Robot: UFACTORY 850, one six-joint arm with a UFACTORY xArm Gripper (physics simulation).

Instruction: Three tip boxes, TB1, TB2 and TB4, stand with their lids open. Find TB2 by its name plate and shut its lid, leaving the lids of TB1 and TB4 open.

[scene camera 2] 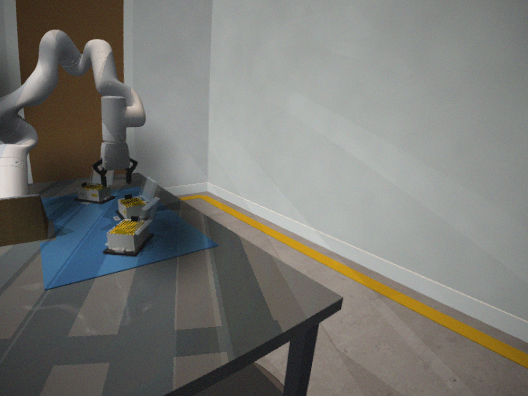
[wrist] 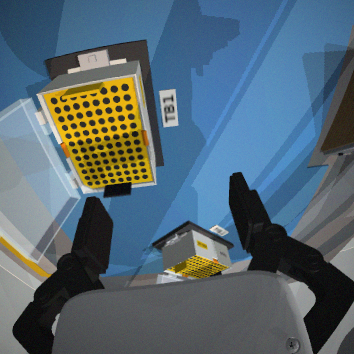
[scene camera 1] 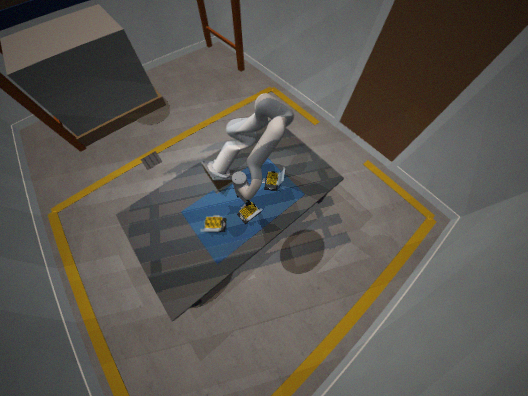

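Note:
TB1 (wrist: 107, 135) (scene camera 1: 248, 212) (scene camera 2: 131, 208), named by its plate (wrist: 169, 108) in the wrist view, is the middle box; its clear lid (wrist: 37, 170) stands open. A second box (scene camera 1: 215, 223) (scene camera 2: 125, 243) is nearest in scene camera 2, lid open. A third box (scene camera 1: 272, 180) (scene camera 2: 93, 193) (wrist: 195, 252) is at the far end of the row, lid open. The plates of the second and third boxes are too small or hidden to read, so TB2 cannot be told by its plate. My gripper (wrist: 165, 198) (scene camera 2: 116, 183) (scene camera 1: 247, 202) is open and empty, above the row close to TB1.
The boxes stand on a blue mat (scene camera 1: 220, 247) (scene camera 2: 185, 239) on a dark table (scene camera 1: 172, 295) (scene camera 2: 260, 295). The arm's base stands on a brown block (scene camera 2: 22, 220) at the table's side. In scene camera 1, a grey-sided case (scene camera 1: 90, 80) stands on the floor.

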